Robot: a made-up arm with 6 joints. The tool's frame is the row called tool. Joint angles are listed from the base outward. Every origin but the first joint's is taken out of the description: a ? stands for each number. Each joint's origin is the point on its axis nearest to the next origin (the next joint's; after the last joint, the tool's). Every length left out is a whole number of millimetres.
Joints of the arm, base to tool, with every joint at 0 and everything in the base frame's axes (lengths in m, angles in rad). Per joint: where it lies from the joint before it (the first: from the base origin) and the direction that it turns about. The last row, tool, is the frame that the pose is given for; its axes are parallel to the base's.
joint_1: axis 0 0 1 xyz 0.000 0.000 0.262
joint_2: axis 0 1 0 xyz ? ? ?
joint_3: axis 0 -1 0 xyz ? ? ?
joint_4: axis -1 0 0 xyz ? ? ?
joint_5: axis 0 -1 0 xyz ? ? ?
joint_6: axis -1 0 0 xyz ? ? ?
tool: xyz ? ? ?
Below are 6 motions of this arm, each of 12 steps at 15 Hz.
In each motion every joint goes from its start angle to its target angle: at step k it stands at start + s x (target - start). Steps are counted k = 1, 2, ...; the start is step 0. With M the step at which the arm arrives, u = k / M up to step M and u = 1 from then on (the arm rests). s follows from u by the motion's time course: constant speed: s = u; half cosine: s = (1 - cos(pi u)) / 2; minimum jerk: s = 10 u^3 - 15 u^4 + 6 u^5.
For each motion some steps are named. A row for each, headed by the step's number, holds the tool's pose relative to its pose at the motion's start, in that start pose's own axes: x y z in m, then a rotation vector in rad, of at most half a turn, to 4 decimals.
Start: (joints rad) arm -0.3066 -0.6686 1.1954 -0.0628 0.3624 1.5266
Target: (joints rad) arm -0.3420 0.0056 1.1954 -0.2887 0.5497 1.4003
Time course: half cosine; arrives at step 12
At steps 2, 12:
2: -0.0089 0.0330 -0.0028 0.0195 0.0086 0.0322
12: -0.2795 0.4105 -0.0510 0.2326 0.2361 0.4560

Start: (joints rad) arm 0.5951 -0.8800 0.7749 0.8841 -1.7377 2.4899
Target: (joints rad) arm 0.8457 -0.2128 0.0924 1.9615 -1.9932 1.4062
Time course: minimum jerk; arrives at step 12
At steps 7, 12:
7: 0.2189 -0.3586 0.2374 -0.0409 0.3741 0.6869
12: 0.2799 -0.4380 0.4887 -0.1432 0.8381 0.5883

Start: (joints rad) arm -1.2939 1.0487 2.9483 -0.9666 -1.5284 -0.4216
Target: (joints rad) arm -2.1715 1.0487 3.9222 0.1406 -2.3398 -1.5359
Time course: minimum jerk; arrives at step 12
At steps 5, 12:
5: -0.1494 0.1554 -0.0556 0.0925 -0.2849 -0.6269
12: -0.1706 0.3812 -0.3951 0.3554 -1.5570 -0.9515

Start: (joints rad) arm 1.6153 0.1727 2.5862 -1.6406 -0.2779 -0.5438
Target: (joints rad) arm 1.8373 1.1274 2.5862 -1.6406 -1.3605 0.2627
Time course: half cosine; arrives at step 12
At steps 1, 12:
1: -0.0060 -0.0084 0.0049 -0.0068 0.0050 -0.0200
12: -0.4987 -0.4041 -0.0058 0.1204 0.7423 -0.5953

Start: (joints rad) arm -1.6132 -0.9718 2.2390 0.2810 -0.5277 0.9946
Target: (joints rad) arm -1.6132 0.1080 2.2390 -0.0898 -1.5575 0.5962
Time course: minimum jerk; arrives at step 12
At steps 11, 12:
11: -0.1788 0.6789 -0.2653 0.3243 1.1885 1.7788
12: -0.1818 0.6814 -0.2665 0.3240 1.1966 1.7867

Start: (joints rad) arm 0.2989 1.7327 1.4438 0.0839 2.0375 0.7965
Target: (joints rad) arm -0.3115 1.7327 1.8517 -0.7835 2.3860 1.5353
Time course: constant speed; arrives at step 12
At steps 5, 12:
5: 0.0275 -0.1545 -0.0944 -0.7158 -0.0061 -0.4149
12: 0.0890 -0.3740 -0.1587 -1.5776 0.0484 -1.1054

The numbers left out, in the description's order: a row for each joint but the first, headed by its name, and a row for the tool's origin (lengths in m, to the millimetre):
joint_2: 0.000 0.000 0.000
joint_3: 0.000 0.000 0.274
joint_4: 0.463 0.000 0.000
joint_5: 0.000 -0.124 0.000
joint_6: 0.000 0.000 0.000
tool: 0.000 0.000 0.000

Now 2 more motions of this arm.
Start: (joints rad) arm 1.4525 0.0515 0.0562 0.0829 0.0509 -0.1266
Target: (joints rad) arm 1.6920 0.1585 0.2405 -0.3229 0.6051 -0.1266
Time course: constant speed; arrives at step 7
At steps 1, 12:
1: 0.0080 0.0160 -0.0035 0.0611 -0.0877 0.0396
12: 0.0438 0.1287 -0.0249 0.4791 -0.5735 0.1773

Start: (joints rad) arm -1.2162 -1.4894 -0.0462 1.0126 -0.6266 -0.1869
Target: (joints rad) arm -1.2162 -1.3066 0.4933 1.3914 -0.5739 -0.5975
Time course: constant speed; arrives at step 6
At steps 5, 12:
5: -0.0739 -0.0870 0.0963 0.2352 -0.2918 -0.3235
12: -0.0917 -0.1012 0.1102 0.2810 -0.3548 -0.3830

